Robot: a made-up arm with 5 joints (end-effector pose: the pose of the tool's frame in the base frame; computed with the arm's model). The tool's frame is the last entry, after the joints.
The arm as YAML. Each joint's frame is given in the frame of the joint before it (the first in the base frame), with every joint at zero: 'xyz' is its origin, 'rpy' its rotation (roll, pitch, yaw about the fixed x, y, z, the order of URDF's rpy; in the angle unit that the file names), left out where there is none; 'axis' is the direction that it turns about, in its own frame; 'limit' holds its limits. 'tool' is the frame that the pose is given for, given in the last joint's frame.
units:
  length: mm
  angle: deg
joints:
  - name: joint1
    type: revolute
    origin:
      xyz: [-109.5, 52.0, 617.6]
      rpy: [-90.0, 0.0, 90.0]
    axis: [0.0, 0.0, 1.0]
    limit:
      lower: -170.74
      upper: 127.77
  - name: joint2
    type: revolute
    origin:
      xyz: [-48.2, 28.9, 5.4]
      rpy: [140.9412, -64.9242, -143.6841]
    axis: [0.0, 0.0, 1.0]
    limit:
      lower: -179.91
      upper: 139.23
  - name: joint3
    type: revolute
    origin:
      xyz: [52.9, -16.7, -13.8]
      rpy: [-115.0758, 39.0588, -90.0]
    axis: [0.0, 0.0, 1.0]
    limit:
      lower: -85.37
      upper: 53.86
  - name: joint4
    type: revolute
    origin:
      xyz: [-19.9, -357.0, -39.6]
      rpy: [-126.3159, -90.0, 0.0]
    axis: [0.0, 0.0, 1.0]
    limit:
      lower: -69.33
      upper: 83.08
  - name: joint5
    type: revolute
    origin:
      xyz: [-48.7, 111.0, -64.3]
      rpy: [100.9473, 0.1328, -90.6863]
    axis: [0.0, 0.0, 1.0]
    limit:
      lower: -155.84
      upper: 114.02
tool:
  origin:
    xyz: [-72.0, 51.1, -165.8]
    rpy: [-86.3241, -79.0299, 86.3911]
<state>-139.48 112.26 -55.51 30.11 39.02</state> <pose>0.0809 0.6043 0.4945 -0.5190 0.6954 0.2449 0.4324</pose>
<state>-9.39 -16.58 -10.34 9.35 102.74</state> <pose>-0.1233 -0.4890 0.8730 0.8240 0.0064 -0.1602 0.5434</pose>
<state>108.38 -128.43 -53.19 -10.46 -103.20</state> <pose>0.0947 0.2790 0.8594 0.4253 -0.7519 0.4163 0.2836</pose>
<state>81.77 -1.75 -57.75 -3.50 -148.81</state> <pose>-0.2416 -0.1712 1.0025 -0.9794 0.1759 -0.0745 0.0651</pose>
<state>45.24 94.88 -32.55 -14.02 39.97</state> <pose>-0.1476 -0.5352 0.6462 0.4284 -0.5429 0.5486 0.4699</pose>
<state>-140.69 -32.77 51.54 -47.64 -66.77</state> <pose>-0.0634 -0.1598 0.3626 0.1967 -0.2163 -0.1308 0.9473</pose>
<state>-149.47 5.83 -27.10 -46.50 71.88</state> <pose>-0.3479 0.4845 0.3701 -0.6829 0.2758 0.4393 0.5144</pose>
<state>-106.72 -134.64 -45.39 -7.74 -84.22</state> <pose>0.1716 0.0631 0.3322 -0.1056 0.2343 0.8495 0.4607</pose>
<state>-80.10 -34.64 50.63 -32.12 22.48</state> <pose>-0.0466 -0.3877 0.7706 0.3984 -0.1648 0.2377 0.8704</pose>
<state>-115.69 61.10 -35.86 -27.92 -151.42</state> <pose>-0.1158 0.4535 0.4071 0.3250 0.4362 -0.3147 0.7779</pose>
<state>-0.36 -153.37 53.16 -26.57 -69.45</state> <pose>0.0930 0.2152 0.3322 0.4197 -0.3161 -0.8504 0.0272</pose>
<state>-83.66 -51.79 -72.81 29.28 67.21</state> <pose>-0.1854 0.0074 0.0198 -0.8182 -0.5250 0.0980 0.2130</pose>
